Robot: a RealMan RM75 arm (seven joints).
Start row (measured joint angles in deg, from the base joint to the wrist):
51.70, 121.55, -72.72, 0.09, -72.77, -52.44, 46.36
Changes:
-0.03, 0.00, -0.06, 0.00, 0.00, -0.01, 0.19
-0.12, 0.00, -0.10, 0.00, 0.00, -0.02, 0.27
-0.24, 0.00, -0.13, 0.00, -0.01, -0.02, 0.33
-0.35, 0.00, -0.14, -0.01, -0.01, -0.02, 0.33
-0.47, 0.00, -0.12, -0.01, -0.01, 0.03, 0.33
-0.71, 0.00, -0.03, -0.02, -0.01, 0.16, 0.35
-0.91, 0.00, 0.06, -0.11, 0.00, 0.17, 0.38
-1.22, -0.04, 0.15, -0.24, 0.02, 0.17, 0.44
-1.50, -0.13, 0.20, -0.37, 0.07, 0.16, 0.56
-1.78, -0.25, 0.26, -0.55, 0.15, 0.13, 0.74
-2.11, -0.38, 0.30, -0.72, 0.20, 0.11, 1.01
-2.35, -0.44, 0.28, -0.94, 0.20, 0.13, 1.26
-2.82, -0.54, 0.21, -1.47, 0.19, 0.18, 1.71
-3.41, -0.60, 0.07, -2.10, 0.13, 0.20, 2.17
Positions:
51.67, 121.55, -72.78, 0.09, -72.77, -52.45, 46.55
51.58, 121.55, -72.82, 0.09, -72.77, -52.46, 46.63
51.46, 121.55, -72.85, 0.09, -72.78, -52.46, 46.69
51.35, 121.55, -72.86, 0.08, -72.78, -52.46, 46.69
51.23, 121.55, -72.84, 0.08, -72.78, -52.41, 46.69
50.99, 121.55, -72.75, 0.07, -72.78, -52.28, 46.71
50.79, 121.55, -72.66, -0.02, -72.77, -52.27, 46.74
50.48, 121.51, -72.57, -0.15, -72.75, -52.27, 46.80
50.20, 121.42, -72.52, -0.28, -72.70, -52.28, 46.92
49.92, 121.30, -72.46, -0.46, -72.62, -52.31, 47.10
49.59, 121.17, -72.42, -0.63, -72.57, -52.33, 47.37
49.35, 121.11, -72.44, -0.85, -72.57, -52.31, 47.62
48.88, 121.01, -72.51, -1.38, -72.58, -52.26, 48.07
48.29, 120.95, -72.65, -2.01, -72.64, -52.24, 48.53

